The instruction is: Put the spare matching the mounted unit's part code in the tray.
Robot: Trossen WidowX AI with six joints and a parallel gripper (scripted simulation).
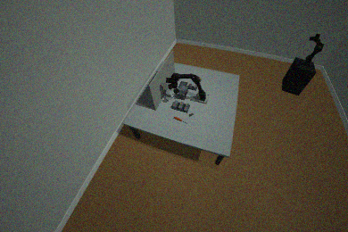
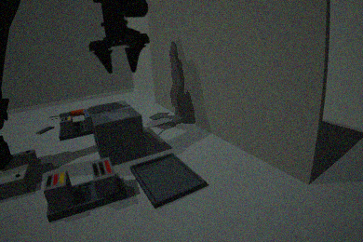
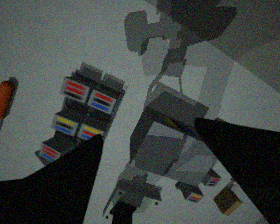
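Right now my gripper tip is 120 mm past the grey spare, 100 mm to the right of it and 130 mm above it. The rest, counted from my gripper tip: tall grey panel (200 mm ahead, 80 mm to the right, 50 mm above); then dark flat tray (30 mm ahead, 290 mm to the right, 170 mm below); then grey mounted unit (50 mm behind, 110 mm to the right, 120 mm below).
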